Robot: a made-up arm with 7 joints. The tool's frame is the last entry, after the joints. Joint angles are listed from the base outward.
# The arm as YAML. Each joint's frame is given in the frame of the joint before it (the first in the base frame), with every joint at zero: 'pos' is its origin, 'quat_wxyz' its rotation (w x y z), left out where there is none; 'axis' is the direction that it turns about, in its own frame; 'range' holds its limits. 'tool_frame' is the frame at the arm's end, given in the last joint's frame.
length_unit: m
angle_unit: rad
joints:
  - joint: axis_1
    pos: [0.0, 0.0, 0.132]
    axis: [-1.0, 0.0, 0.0]
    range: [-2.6, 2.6]
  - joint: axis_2
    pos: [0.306, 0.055, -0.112]
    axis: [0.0, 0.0, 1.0]
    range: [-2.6, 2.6]
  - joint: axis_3
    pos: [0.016, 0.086, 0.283]
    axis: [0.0, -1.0, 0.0]
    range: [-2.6, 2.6]
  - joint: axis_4
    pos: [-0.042, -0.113, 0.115]
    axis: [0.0, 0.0, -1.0]
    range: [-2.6, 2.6]
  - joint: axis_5
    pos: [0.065, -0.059, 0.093]
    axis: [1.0, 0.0, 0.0]
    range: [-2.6, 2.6]
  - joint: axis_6
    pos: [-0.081, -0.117, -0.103]
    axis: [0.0, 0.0, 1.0]
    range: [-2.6, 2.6]
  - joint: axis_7
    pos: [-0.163, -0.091, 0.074]
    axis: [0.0, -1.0, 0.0]
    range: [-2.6, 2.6]
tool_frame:
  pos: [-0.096, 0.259, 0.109]
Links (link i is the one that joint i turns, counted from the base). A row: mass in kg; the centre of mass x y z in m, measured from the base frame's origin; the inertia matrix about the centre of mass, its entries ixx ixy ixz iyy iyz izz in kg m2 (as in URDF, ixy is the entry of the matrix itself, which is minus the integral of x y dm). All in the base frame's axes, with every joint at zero. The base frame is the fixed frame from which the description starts. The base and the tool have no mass.
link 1: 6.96; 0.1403 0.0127 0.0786; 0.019 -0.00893 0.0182 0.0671 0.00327 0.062
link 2: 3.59; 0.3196 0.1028 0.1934; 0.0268 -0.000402 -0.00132 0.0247 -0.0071 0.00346
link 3: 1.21; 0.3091 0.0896 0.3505; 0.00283 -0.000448 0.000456 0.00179 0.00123 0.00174
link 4: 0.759; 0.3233 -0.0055 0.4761; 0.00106 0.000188 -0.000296 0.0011 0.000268 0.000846
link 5: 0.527; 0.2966 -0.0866 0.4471; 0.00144 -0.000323 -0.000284 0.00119 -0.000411 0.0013
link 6: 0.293; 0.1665 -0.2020 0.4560; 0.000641 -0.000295 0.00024 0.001 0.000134 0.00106
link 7: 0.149; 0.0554 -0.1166 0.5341; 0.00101 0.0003 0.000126 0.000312 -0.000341 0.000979
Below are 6 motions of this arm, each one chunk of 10 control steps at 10 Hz.
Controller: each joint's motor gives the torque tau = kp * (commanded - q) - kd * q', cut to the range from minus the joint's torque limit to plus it. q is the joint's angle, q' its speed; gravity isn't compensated. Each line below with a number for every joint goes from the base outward.
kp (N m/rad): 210 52 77 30 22 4.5 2.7
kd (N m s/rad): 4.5 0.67 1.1 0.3 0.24 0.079 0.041
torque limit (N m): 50 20 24 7.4 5.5 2.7 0.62
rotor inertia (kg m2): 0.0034 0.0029 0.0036 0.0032 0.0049 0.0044 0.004
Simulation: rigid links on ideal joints. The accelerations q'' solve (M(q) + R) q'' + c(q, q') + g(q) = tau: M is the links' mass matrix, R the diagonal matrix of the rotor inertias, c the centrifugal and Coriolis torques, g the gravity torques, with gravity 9.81 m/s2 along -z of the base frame. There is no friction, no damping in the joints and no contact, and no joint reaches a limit. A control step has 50 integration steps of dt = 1/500 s. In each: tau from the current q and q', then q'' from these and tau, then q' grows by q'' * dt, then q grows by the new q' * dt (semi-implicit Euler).
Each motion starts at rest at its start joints. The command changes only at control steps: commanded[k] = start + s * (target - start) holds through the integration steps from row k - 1 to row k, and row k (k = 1, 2, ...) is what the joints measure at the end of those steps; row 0 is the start. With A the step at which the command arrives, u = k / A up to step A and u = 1 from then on. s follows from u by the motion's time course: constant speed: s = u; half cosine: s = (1 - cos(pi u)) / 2; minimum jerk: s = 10 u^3 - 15 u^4 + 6 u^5; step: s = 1 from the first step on.
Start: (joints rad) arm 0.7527 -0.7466 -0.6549 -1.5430 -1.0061 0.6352 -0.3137
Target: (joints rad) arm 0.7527 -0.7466 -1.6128 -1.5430 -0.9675 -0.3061 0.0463
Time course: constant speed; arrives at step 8
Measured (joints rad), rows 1 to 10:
1: 0.7872 -0.6749 -0.8121 -1.5693 -0.9465 0.3944 -0.2865
2: 0.7758 -0.6354 -0.9778 -1.6020 -0.9023 0.3979 -0.2253
3: 0.7680 -0.6660 -1.0792 -1.5755 -0.9311 0.3979 -0.1316
4: 0.7709 -0.6804 -1.1999 -1.5648 -0.9242 0.0733 -0.1094
5: 0.7675 -0.6912 -1.3270 -1.5586 -0.9193 -0.0944 -0.0783
6: 0.7662 -0.6789 -1.4456 -1.5692 -0.9255 -0.0874 -0.0120
7: 0.7657 -0.6611 -1.5741 -1.5889 -0.9174 -0.1481 0.0290
8: 0.7648 -0.6773 -1.6936 -1.5780 -0.9211 -0.2985 0.0730
9: 0.7651 -0.7060 -1.6509 -1.5646 -0.9537 -0.3367 0.0618
10: 0.7727 -0.6789 -1.6483 -1.5734 -0.9486 -0.3210 0.0431

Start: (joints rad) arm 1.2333 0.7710 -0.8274 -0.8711 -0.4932 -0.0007 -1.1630
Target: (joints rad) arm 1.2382 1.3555 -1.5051 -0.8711 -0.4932 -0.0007 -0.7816
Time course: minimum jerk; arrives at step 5
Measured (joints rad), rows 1 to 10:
1: 1.2718 0.8389 -0.9049 -0.9194 -0.5085 -0.0309 -1.1445
2: 1.2875 1.0430 -1.0970 -0.9796 -0.5426 0.0760 -1.0392
3: 1.2907 1.2667 -1.3445 -0.9826 -0.5522 0.1823 -0.8422
4: 1.2833 1.3987 -1.5109 -0.9519 -0.5354 0.1807 -0.8070
5: 1.2676 1.3765 -1.5215 -0.8894 -0.5371 0.1280 -0.8076
6: 1.2601 1.3419 -1.5097 -0.8662 -0.5241 -0.0017 -0.7586
7: 1.2646 1.3674 -1.5164 -0.8922 -0.5345 0.0321 -0.8109
8: 1.2690 1.3833 -1.5209 -0.9116 -0.5450 0.1426 -0.7945
9: 1.2673 1.3648 -1.5202 -0.8997 -0.5327 0.1151 -0.7762
10: 1.2640 1.3579 -1.5142 -0.8817 -0.5318 0.0353 -0.7975

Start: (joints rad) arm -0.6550 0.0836 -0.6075 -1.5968 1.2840 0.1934 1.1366
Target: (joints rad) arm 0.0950 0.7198 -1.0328 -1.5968 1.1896 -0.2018 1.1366
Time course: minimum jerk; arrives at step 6
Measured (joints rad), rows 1 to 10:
1: -0.6138 0.0799 -0.6471 -1.5784 1.2421 0.2486 1.1226
2: -0.4500 0.2342 -0.7315 -1.5949 1.2374 0.2424 1.1370
3: -0.1872 0.4682 -0.8817 -1.5977 1.1988 0.0249 1.1197
4: 0.0390 0.6649 -1.0158 -1.6038 1.1685 -0.1878 1.1222
5: 0.1465 0.7523 -1.0774 -1.6156 1.1403 -0.2062 1.0922
6: 0.1380 0.7246 -1.0668 -1.6077 1.1447 -0.0926 1.0958
7: 0.1257 0.7077 -1.0612 -1.6032 1.1486 -0.0282 1.1420
8: 0.1369 0.7310 -1.0672 -1.6120 1.1394 -0.0892 1.1033
9: 0.1361 0.7275 -1.0655 -1.6044 1.1489 -0.1479 1.1014
10: 0.1325 0.7204 -1.0639 -1.6038 1.1478 -0.1095 1.1326

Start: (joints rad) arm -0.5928 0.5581 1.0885 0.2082 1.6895 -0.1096 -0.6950
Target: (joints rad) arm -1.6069 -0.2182 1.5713 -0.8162 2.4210 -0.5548 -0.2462
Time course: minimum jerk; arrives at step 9
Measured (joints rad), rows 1 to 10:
1: -0.6001 0.5838 1.1414 0.1994 1.6580 -0.1335 -0.6543
2: -0.6772 0.5203 1.1713 0.1542 1.7354 -0.1584 -0.6300
3: -0.8265 0.4151 1.2424 0.0138 1.8344 -0.2764 -0.5594
4: -1.0300 0.2793 1.3323 -0.1840 1.9886 -0.3892 -0.4685
5: -1.2444 0.1150 1.4233 -0.4056 2.1416 -0.4635 -0.3715
6: -1.4329 -0.0287 1.4977 -0.6023 2.2746 -0.5324 -0.2921
7: -1.5616 -0.1287 1.5465 -0.7448 2.3687 -0.5803 -0.2465
8: -1.6175 -0.1694 1.5691 -0.8143 2.4131 -0.5871 -0.2286
9: -1.6215 -0.1687 1.5716 -0.8242 2.4170 -0.5672 -0.2292
10: -1.6203 -0.1695 1.5715 -0.8188 2.4127 -0.5632 -0.2303

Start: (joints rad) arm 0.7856 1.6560 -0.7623 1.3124 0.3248 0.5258 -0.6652
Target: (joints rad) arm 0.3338 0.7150 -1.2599 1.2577 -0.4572 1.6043 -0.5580
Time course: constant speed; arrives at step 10
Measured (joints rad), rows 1 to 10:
1: 0.7864 1.5137 -0.8495 1.2914 0.2437 0.6136 -0.6716
2: 0.7529 1.4404 -0.9262 1.2844 0.1100 0.6508 -0.6981
3: 0.6947 1.3388 -0.9507 1.2836 0.0712 0.7891 -0.6647
4: 0.6377 1.2473 -0.9877 1.2656 0.0024 0.9601 -0.6319
5: 0.6008 1.1595 -1.0546 1.2527 -0.0988 1.0833 -0.6429
6: 0.5638 1.0740 -1.1167 1.2574 -0.1960 1.1589 -0.6441
7: 0.5151 0.9819 -1.1615 1.2558 -0.2695 1.2550 -0.6267
8: 0.4634 0.8862 -1.2063 1.2384 -0.3405 1.4065 -0.6095
9: 0.4165 0.7938 -1.2617 1.2209 -0.4266 1.5598 -0.5960
10: 0.3725 0.7064 -1.3179 1.2156 -0.5151 1.6716 -0.5904

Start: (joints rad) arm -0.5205 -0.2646 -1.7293 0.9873 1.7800 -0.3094 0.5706
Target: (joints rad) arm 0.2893 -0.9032 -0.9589 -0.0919 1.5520 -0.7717 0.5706
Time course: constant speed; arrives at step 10
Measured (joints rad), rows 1 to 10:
1: -0.4157 -0.3967 -1.6720 0.8808 1.7512 -0.4094 0.5626
2: -0.3381 -0.4354 -1.5960 0.7456 1.7303 -0.5672 0.5452
3: -0.2549 -0.4931 -1.5149 0.6468 1.7084 -0.5600 0.5630
4: -0.1719 -0.5446 -1.4315 0.5397 1.6722 -0.5122 0.5526
5: -0.0880 -0.5986 -1.3522 0.4353 1.6499 -0.5550 0.5467
6: -0.0082 -0.6585 -1.2756 0.3253 1.6232 -0.6410 0.5506
7: 0.0733 -0.7161 -1.1955 0.2182 1.5975 -0.6869 0.5400
8: 0.1581 -0.7716 -1.1110 0.1135 1.5699 -0.6852 0.5426
9: 0.2425 -0.8302 -1.0267 0.0090 1.5433 -0.6895 0.5447
10: 0.3254 -0.8893 -0.9453 -0.0956 1.5195 -0.7284 0.5401

